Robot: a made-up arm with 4 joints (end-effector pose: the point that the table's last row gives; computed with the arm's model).
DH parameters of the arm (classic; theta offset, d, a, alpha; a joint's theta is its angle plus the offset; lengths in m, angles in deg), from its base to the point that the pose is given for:
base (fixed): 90 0.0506 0 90
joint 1: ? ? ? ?
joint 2: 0 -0.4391 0.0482 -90
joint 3: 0 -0.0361 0.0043 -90
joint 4: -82.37 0 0.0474 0
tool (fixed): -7.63 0.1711 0 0
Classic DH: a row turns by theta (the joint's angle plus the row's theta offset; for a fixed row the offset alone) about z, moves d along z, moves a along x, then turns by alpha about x.
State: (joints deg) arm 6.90 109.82 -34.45 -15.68
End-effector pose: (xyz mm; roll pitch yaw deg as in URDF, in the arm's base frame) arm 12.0 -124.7 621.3 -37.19 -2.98 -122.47
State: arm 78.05 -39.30 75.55 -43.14
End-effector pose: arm -38.9 -468.0 57.3 133.91 -10.71 46.79
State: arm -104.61 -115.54 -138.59 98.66
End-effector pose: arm -209.5 292.7 72.0 62.28 0.74 -42.78
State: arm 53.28 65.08 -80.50 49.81
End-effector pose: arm 80.0 -275.3 390.2 26.01 61.28 36.50
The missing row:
joint 1: 0 -0.1189 0.0035 90
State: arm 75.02 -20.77 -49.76 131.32
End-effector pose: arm -257.6 -461.8 346.6 -30.88 -3.66 142.28
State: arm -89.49 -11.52 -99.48 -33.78
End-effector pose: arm -156.5 429.2 -165.6 179.06 14.53 34.67
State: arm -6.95 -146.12 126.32 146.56
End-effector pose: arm 4.7 89.2 400.2 -139.04 -27.66 -9.03
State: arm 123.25 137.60 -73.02 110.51
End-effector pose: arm 76.2 -304.4 -296.6 151.50 -31.32 58.75
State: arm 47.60 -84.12 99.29 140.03
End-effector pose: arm -1.9 -382.9 285.0 -100.69 8.24 -88.57
